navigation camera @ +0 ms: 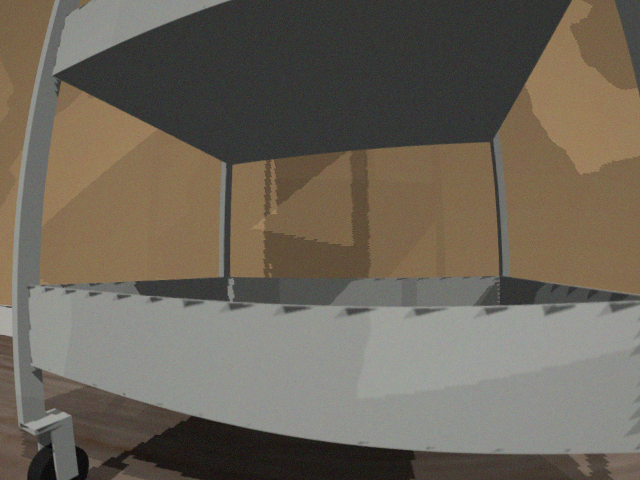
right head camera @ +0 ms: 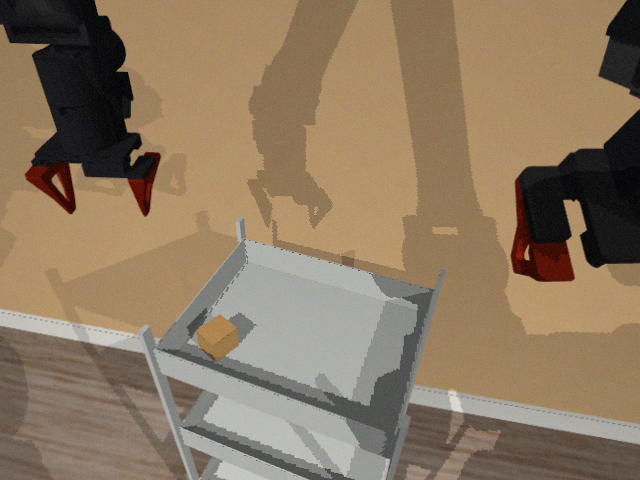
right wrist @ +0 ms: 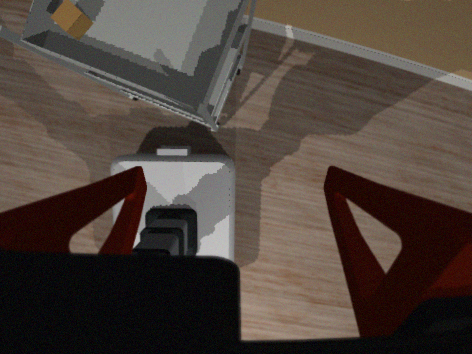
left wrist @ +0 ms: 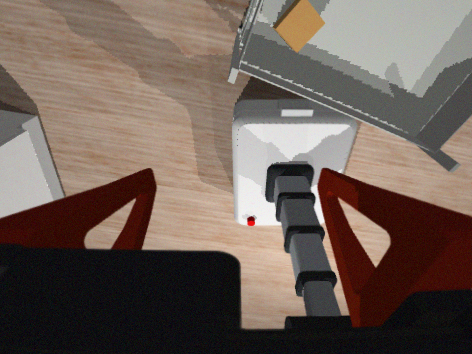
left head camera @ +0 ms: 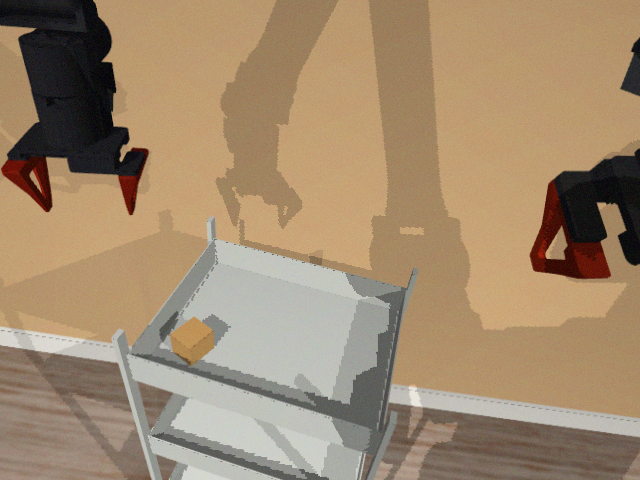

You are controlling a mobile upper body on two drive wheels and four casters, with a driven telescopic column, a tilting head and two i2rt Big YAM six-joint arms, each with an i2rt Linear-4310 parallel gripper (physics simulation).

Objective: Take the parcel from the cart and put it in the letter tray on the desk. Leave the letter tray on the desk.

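Frame: origin at the left arm's base, x back, y right, z up, level; metres.
Where they show: left gripper, fingertip midpoint: (right head camera: 110, 212) (left wrist: 236, 177) (left head camera: 91, 211); right gripper, fingertip midpoint: (right head camera: 579, 262) (right wrist: 235, 176) (left head camera: 589, 261).
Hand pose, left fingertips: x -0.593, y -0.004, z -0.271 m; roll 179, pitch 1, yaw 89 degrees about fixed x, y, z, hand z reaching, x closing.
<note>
Each offset is from my left fingertips to the top centre of the thing. "pt": to the spot under its first point.
The parcel, a small orange-brown box {dy +0.094, dx -0.060, dz -0.306 m} (left head camera: 192, 339) (right head camera: 217, 336) (left wrist: 299, 25) (right wrist: 72, 20), lies on the top shelf of the light grey cart (left head camera: 258, 390) (right head camera: 289, 390) (navigation camera: 310, 356), near the shelf's left front corner in the head views. My left gripper (left head camera: 90, 211) (right head camera: 109, 212) (left wrist: 236, 177) is open, with nothing between its fingers, above and to the left of the cart in the head views. My right gripper (right wrist: 235, 176) is open and empty; in the head views it is at the right, apart from the cart. The desk and the letter tray are not recognisable in these views.
The cart has raised rims, corner posts and lower shelves. A tan wall (left head camera: 330, 155) stands behind it. My white base (left wrist: 255, 150) (right wrist: 215, 175) and dark column (left wrist: 305, 245) are beside the cart's near edge. A pale box-shaped piece {pt dy -1.056, dx +0.505, dz -0.783 m} (left wrist: 25, 165) shows at the left wrist view's left edge.
</note>
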